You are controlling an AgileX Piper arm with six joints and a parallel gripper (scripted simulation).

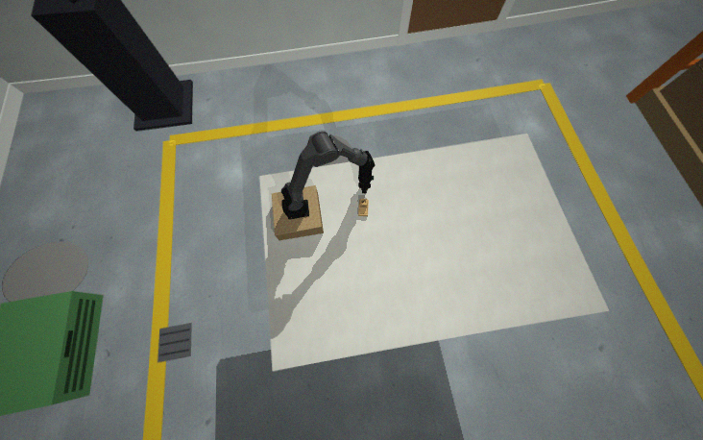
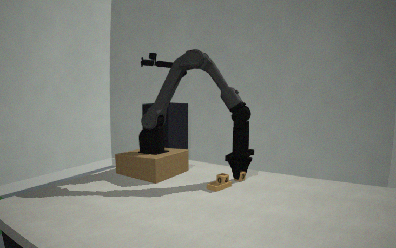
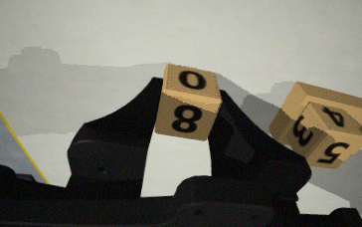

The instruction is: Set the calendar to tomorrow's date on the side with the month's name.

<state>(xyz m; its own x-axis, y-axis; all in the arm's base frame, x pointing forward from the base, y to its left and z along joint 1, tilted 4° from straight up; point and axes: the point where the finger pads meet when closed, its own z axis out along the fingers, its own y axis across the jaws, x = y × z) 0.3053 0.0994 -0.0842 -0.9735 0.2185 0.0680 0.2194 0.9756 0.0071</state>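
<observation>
Now: hand right at the wooden number cube. Round my hand: wooden tray 11 cm to the right, 3 cm behind, 1 cm below.
</observation>
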